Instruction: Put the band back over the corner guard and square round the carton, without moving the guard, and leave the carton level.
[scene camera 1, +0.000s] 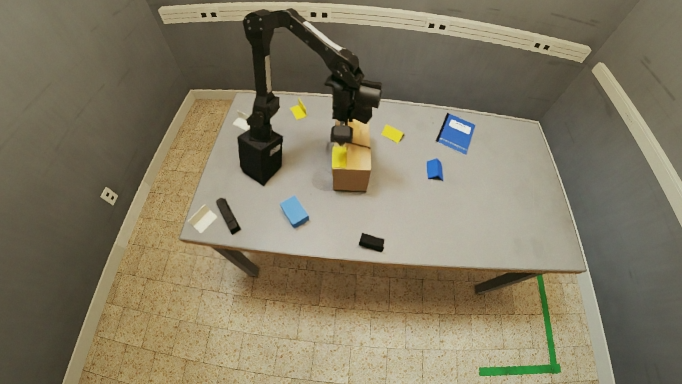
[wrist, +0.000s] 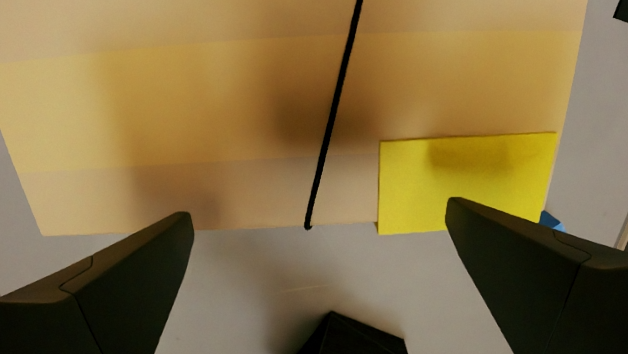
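Pixels of known places: gripper, fingertip midpoint: (wrist: 320, 216); arm's base at its link origin: (scene camera 1: 260, 135).
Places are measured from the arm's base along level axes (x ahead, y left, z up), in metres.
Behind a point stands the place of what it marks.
The brown carton (scene camera 1: 351, 180) @(y -0.109, x 0.317, z -0.073 m) (wrist: 240, 100) @(y 0.032, x 0.311, z -0.007 m) stands flat on the table. A yellow corner guard (scene camera 1: 340, 156) @(y -0.065, x 0.276, z -0.004 m) (wrist: 465, 182) @(y -0.065, x 0.274, z -0.003 m) sits over its top edge on the robot's side, near the front end in the scene view. A thin black band (scene camera 1: 361, 146) (wrist: 331, 120) @(y -0.005, x 0.303, z -0.004 m) crosses the carton top at a slant and meets that same edge beside the guard, not over it. My gripper (scene camera 1: 341, 142) @(y 0.001, x 0.276, z 0.028 m) (wrist: 320, 216) @(y 0.001, x 0.276, z 0.028 m) is open above that edge. In the wrist view the band's end at the edge shows between the fingertips, and the right fingertip overlaps the guard. The band's run down the side is hidden.
On the table (scene camera 1: 480, 215) @(y -0.171, x 0.803, z -0.153 m) are a light blue block (scene camera 1: 295, 212) @(y -0.220, x 0.141, z -0.113 m), a black block (scene camera 1: 371, 242) @(y -0.293, x 0.395, z -0.150 m), a black elongated object (scene camera 1: 228, 216) @(y -0.254, x -0.084, z -0.113 m), a blue folded piece (scene camera 1: 435, 170) @(y -0.006, x 0.635, z -0.126 m), a blue notebook (scene camera 1: 456, 133) @(y 0.212, x 0.767, z -0.146 m), yellow pieces (scene camera 1: 393, 133) @(y 0.166, x 0.482, z -0.133 m) (scene camera 1: 299, 110) @(y 0.280, x 0.078, z -0.150 m) and white folded pieces (scene camera 1: 203, 219) @(y -0.259, x -0.192, z -0.151 m). The robot base (scene camera 1: 260, 156) @(y -0.079, x 0.017, z -0.008 m) stands left of the carton.
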